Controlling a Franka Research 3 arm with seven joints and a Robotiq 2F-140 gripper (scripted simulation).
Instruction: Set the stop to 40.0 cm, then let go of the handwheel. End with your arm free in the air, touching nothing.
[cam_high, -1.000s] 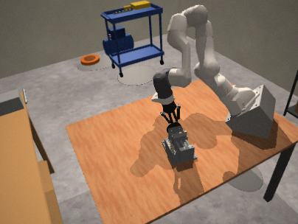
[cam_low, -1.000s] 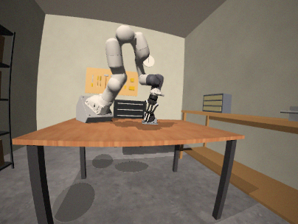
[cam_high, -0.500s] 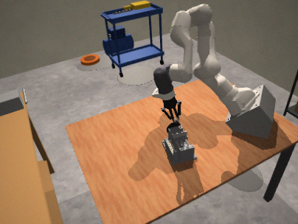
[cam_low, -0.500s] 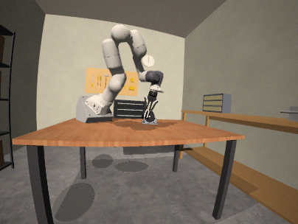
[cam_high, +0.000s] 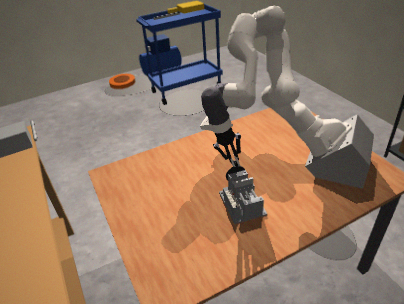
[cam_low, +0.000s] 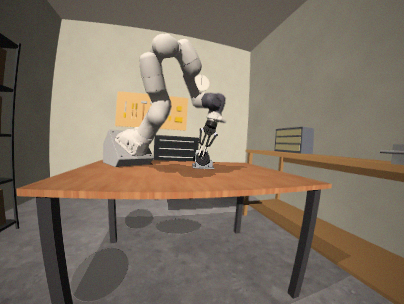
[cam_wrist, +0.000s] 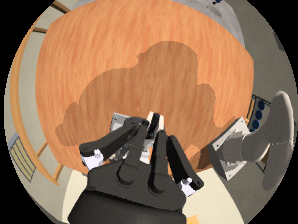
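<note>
My gripper is now 20 mm to the right of the handwheel and 30 mm above it.
</note>
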